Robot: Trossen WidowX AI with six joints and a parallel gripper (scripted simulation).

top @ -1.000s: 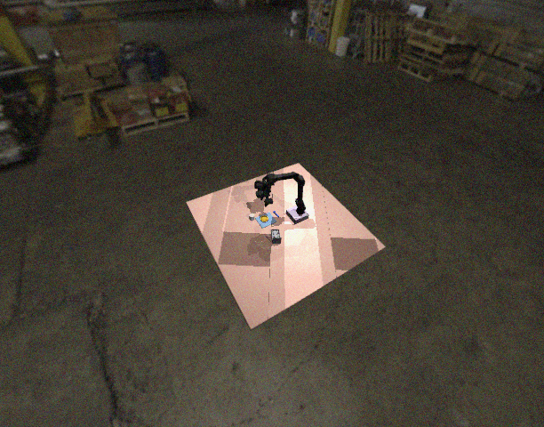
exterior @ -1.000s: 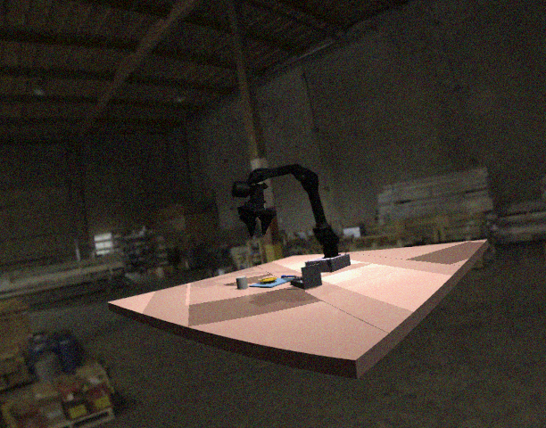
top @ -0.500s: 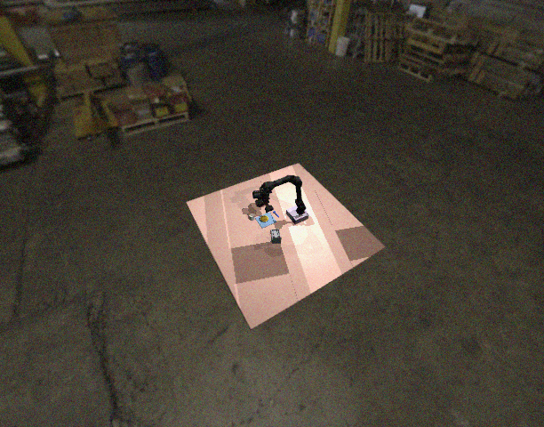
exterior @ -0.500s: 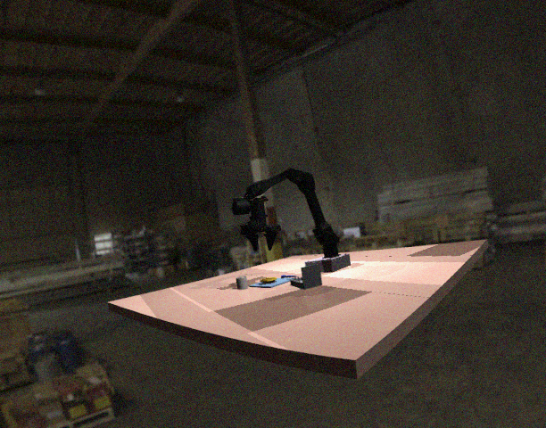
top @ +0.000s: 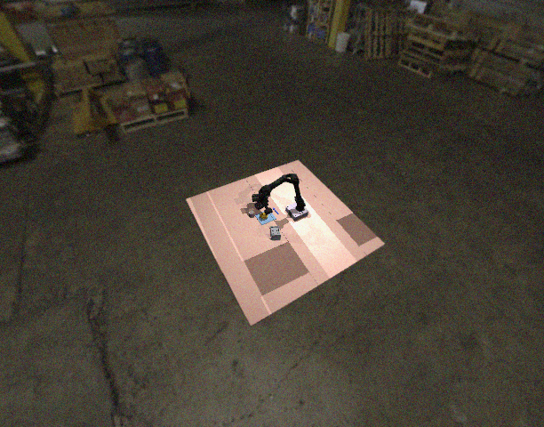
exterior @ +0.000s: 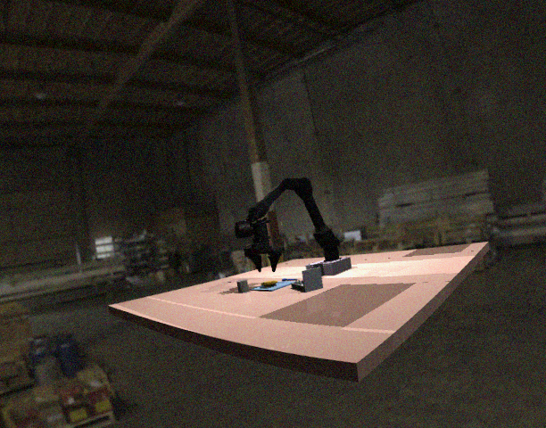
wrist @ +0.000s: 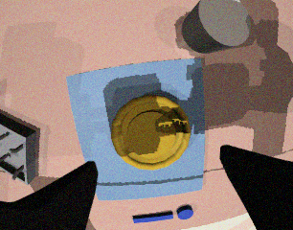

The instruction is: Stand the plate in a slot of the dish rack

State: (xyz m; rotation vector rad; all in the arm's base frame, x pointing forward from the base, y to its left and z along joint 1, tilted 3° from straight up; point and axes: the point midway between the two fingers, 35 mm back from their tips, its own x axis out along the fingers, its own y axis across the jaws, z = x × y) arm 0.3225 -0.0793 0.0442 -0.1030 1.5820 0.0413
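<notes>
Right now my gripper tip is 5 cm above the yellow plate. The rest, counted from my gripper tip: grey cup: 10 cm ahead, 5 cm to the right, 4 cm below; blue spoon: 13 cm behind, 2 cm to the right, 6 cm below; blue mat: 1 cm behind, 1 cm to the left, 6 cm below.
</notes>
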